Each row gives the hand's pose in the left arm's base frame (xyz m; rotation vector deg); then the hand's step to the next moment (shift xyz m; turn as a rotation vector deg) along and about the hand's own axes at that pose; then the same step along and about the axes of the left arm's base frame.
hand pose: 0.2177 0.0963 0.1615 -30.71 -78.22 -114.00
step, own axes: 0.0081 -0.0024 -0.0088 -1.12 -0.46 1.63
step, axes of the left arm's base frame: -0.0071 -0.0099 0.0004 0.40 1.94 -0.43
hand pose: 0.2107 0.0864 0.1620 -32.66 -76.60 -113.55
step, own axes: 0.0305 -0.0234 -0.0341 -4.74 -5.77 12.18
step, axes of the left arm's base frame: -0.0375 -0.0344 -0.0071 -1.15 14.06 -2.23
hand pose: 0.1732 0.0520 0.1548 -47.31 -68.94 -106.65
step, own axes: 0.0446 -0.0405 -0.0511 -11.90 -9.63 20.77
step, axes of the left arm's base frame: -0.0630 -0.0476 0.0012 0.14 24.87 -6.87
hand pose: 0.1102 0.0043 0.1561 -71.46 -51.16 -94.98
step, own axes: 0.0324 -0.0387 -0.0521 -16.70 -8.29 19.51
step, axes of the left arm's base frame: -0.0588 -0.0391 0.0167 1.58 24.24 -11.76
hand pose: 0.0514 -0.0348 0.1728 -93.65 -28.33 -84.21
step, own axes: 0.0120 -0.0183 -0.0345 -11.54 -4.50 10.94
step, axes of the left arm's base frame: -0.0320 -0.0203 0.0152 0.51 14.04 -8.69
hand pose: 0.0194 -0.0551 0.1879 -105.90 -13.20 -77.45
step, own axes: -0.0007 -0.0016 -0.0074 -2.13 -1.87 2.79
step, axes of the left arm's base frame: -0.0065 -0.0039 0.0009 0.05 3.81 -1.16
